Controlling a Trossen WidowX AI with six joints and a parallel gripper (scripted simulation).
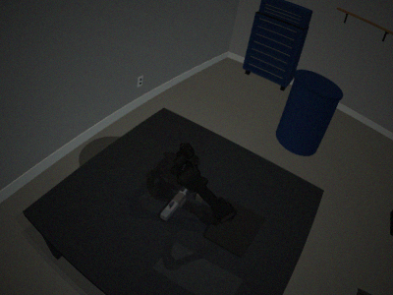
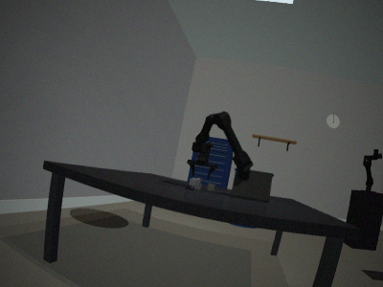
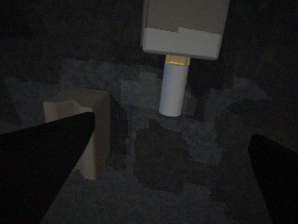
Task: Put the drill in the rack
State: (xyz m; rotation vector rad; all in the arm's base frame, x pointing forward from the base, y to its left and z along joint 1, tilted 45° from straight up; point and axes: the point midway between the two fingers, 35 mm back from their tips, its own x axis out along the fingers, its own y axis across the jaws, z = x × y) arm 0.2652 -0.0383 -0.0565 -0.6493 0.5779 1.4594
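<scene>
Right now the drill is 7 cm to the left of my gripper tip and 2 cm below it.
</scene>
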